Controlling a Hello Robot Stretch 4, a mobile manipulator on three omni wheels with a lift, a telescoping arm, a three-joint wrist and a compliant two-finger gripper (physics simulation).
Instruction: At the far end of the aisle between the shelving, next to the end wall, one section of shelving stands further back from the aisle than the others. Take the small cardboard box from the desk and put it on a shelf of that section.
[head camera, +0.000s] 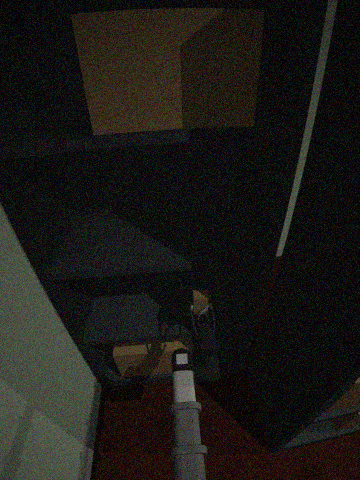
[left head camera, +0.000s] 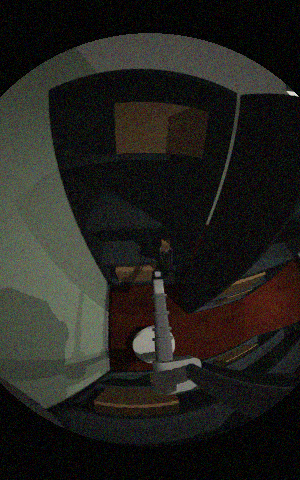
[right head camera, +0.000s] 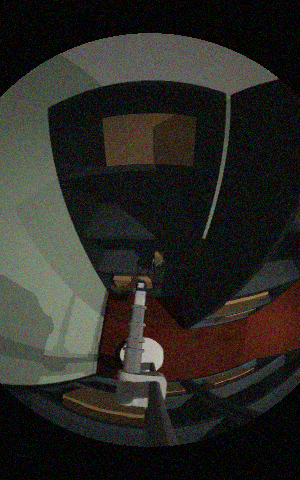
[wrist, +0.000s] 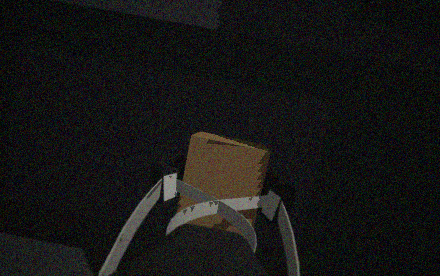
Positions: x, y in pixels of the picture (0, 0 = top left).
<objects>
My gripper (wrist: 223, 179): 0.26 m from the lens. A small cardboard box (wrist: 222, 167) is 0.21 m from the lens.
</objects>
